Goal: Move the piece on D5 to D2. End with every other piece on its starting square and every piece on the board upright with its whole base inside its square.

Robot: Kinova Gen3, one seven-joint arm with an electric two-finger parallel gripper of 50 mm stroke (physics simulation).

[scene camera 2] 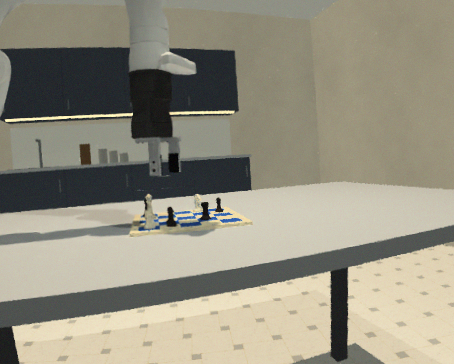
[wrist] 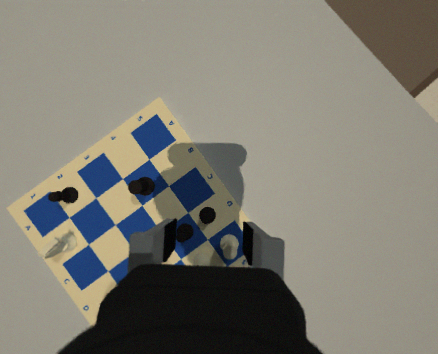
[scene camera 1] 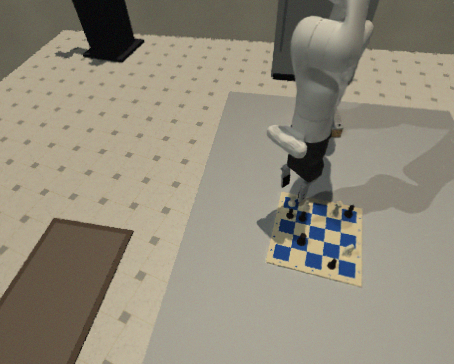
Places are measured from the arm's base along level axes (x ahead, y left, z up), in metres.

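Pixels of known places: gripper, fingertip midpoint: [scene camera 2: 165, 173] [wrist: 209, 234] [scene camera 1: 293, 192].
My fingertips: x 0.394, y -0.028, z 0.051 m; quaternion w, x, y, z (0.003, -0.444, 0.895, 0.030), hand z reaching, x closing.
Observation:
Ahead of a thing's pixels: the offset from my fingertips to its top centre. "spot": to the spot under its first point.
The D5 piece, a small black piece @(0.004 m ahead, 0.006 m left, 0.065 m down) [scene camera 1: 290, 213] [scene camera 2: 170, 216] [wrist: 207, 215], stands upright on a cream square of the blue and cream board @(0.037 m ahead, 0.081 m left, 0.096 m down) [scene camera 1: 298, 256] [scene camera 2: 245, 223] [wrist: 160, 107]. D2 is a blue square @(spot: 0.006 m back, 0.119 m left, 0.096 m down) [scene camera 1: 333, 223] with no piece on it; in the wrist view the gripper hides part of it. My gripper [scene camera 1: 294, 187] [scene camera 2: 165, 171] [wrist: 209, 234] is open and empty, above the pieces near the D5–E5 side. A black piece @(0.003 m ahead, 0.039 m left, 0.065 m down) [scene camera 1: 302, 217] [wrist: 185, 232] stands on D4 and a white piece @(0.037 m back, 0.005 m left, 0.063 m down) [scene camera 1: 292, 202] [scene camera 2: 149, 215] [wrist: 230, 245] on E5, both beside D5.
A dim white piece @(0.035 m back, 0.042 m left, 0.065 m down) [scene camera 1: 305, 204] is on E4. A black piece @(0.073 m ahead, 0.047 m left, 0.063 m down) [scene camera 1: 301, 239] [scene camera 2: 205, 211] [wrist: 142, 186] is on B4. A black piece @(0.114 m ahead, 0.124 m left, 0.065 m down) [scene camera 1: 332, 264] is on A2, a white one @(0.071 m ahead, 0.156 m left, 0.057 m down) [scene camera 1: 348, 250] on B1, a white one @(0.038 m back, 0.119 m left, 0.044 m down) [scene camera 1: 336, 209] on E2, a black one @(0.045 m back, 0.153 m left, 0.053 m down) [scene camera 1: 349, 212] on E1.

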